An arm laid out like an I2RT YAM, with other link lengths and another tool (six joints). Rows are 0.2 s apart.
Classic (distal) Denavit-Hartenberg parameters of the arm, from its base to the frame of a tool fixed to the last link. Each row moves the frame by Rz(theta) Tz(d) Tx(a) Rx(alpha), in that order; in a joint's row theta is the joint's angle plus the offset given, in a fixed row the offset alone. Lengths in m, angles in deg.
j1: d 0.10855; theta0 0; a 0.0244; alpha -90
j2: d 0; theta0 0; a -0.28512; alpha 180
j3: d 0; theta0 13.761; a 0.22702; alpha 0
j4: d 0.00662; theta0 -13.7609; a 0.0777; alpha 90
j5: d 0.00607; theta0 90; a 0; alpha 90
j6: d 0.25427; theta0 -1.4; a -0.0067; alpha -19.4
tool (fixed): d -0.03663; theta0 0; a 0; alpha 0
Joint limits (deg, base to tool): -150..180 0..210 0..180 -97..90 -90..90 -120..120
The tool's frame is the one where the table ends.
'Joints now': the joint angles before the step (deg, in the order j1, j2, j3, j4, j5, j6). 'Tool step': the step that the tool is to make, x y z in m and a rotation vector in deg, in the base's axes. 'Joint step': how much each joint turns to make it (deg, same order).
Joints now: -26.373, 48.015, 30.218, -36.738, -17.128, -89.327
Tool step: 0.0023, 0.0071, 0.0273, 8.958, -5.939, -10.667
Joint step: -0.013, -7.769, 0.413, -1.943, -1.702, 15.752
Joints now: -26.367, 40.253, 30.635, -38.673, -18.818, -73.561
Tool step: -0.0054, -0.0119, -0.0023, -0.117, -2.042, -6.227
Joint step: 0.014, -5.156, -2.776, 1.055, 3.711, 5.314
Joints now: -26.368, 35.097, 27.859, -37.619, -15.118, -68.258
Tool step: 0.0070, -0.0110, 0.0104, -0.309, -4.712, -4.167
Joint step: -0.011, -3.350, -1.980, 4.037, 1.862, 4.265
